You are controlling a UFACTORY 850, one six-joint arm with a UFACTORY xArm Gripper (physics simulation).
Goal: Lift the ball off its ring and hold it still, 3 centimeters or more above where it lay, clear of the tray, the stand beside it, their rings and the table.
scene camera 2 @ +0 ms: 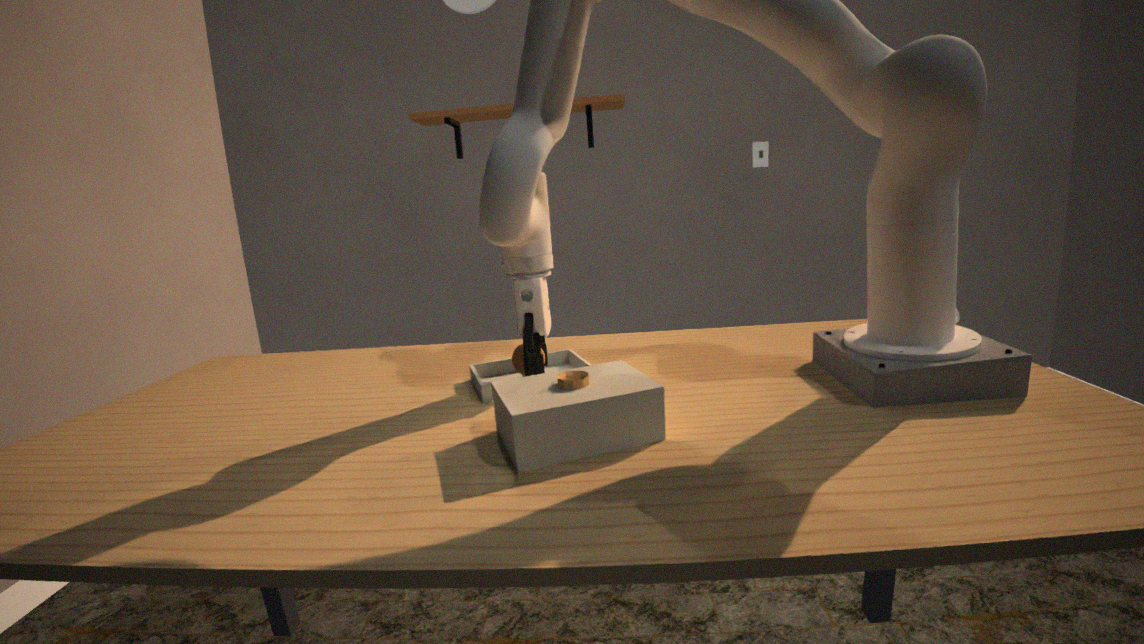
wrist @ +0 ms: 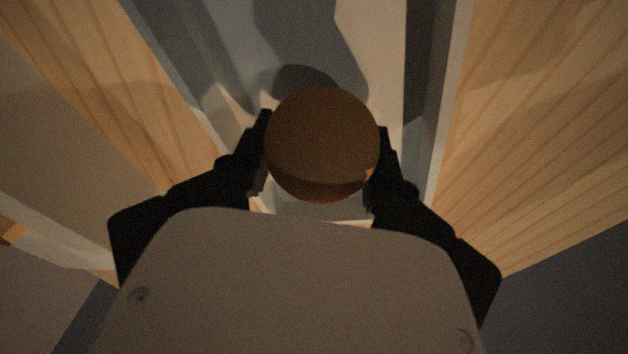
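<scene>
The orange-brown ball is between the two black fingers of my gripper. The gripper is shut on it, one finger against each side. The ball is low, at the grey tray, whose walls show around it. Its ring in the tray is hidden, and any gap under the ball cannot be made out. The pale box-shaped stand is beside the tray, with an empty orange ring on top.
The wooden table carries the tray, the stand and the arm's grey base block at the right. The stand is close in front of the tray in the scene view. A wooden shelf is on the back wall.
</scene>
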